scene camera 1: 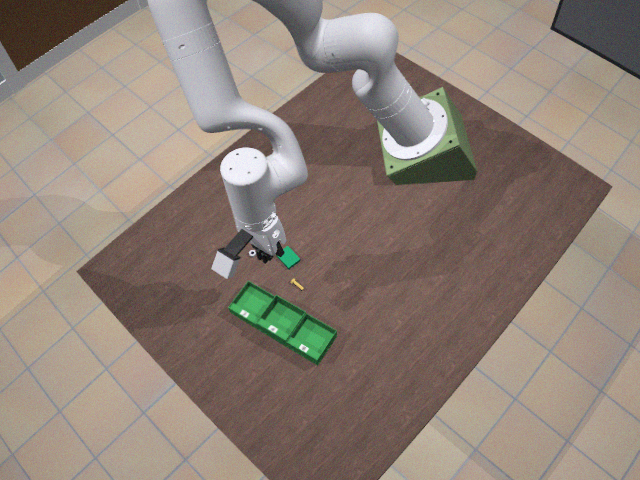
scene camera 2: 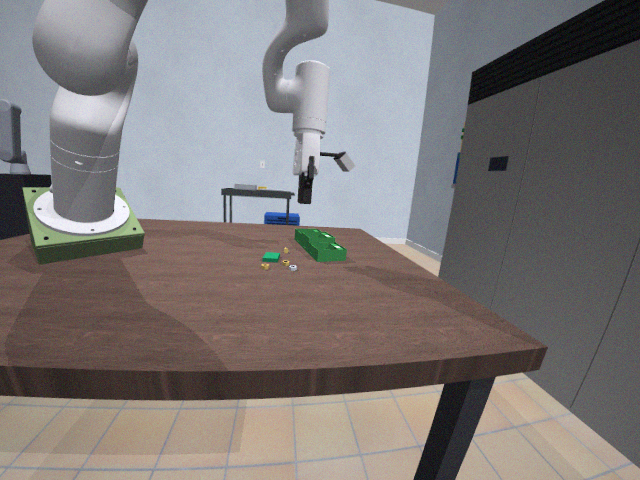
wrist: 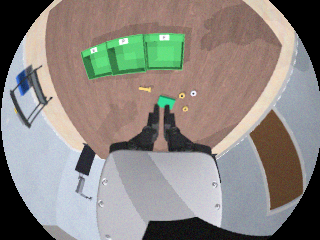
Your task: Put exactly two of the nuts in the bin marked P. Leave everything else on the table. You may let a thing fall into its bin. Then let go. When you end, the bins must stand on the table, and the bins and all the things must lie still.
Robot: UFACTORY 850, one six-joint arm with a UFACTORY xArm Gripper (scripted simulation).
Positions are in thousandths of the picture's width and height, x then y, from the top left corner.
Scene:
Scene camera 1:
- my gripper: 415, 534
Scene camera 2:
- my gripper: 476, 424
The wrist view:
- my gripper: 505, 465

